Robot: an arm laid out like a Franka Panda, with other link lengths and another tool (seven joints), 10 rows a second.
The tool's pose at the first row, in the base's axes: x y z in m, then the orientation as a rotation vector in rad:
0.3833 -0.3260 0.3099 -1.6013 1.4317 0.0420
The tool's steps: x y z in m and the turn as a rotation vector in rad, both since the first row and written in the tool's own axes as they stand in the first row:
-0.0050 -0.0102 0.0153 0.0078 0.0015 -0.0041
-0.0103 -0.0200 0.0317 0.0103 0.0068 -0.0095
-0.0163 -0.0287 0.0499 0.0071 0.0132 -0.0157
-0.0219 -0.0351 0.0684 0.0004 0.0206 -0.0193
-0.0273 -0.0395 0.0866 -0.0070 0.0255 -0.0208
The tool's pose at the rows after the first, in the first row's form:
0.3979 -0.3138 0.3106 -1.5982 1.4281 0.0328
0.4127 -0.3006 0.3107 -1.6012 1.4273 0.0236
0.4274 -0.2856 0.3095 -1.6096 1.4278 0.0172
0.4406 -0.2704 0.3065 -1.6193 1.4318 0.0140
0.4521 -0.2552 0.3024 -1.6275 1.4357 0.0145

